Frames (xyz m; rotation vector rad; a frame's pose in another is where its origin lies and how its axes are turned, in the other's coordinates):
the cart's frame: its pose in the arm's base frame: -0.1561 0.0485 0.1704 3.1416 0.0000 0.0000
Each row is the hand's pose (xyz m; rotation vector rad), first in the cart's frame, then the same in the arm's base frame.
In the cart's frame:
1: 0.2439 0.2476 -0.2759 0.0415 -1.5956 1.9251
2: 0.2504 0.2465 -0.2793 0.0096 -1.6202 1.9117
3: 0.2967 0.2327 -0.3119 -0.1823 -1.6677 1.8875
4: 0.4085 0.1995 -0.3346 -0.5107 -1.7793 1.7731
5: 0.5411 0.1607 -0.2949 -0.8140 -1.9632 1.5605
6: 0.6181 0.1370 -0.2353 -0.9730 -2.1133 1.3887
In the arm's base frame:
1: 0.0878 -0.1991 0.4463 -0.9797 2.2726 1.8836
2: 0.0943 -0.1980 0.4497 -0.9795 2.2713 1.9250
3: 0.1406 -0.1842 0.4823 0.9132 -2.1445 -1.8948
4: 0.2524 -0.1510 0.5050 0.8009 -1.8624 -1.8689
5: 0.3850 -0.1122 0.4653 0.6634 -1.5220 -1.9148
6: 0.4620 -0.0885 0.4057 0.5551 -1.2963 -1.9726

